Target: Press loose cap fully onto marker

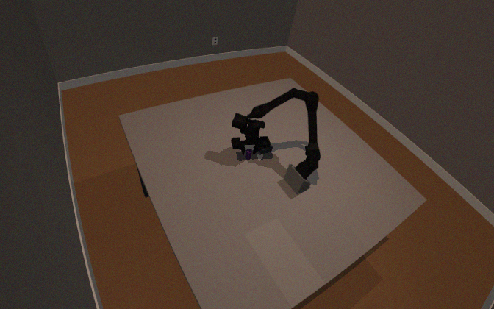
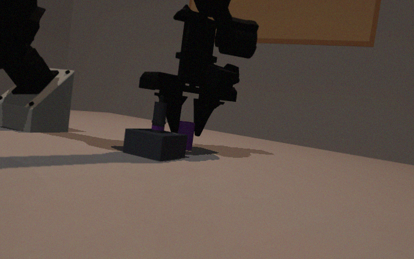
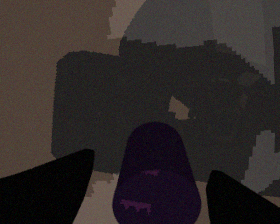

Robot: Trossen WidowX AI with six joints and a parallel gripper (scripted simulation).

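Now: the purple cap right at my gripper tip. Also, from my gripper tip: dark holder block (110 mm to the right, 10 mm below).
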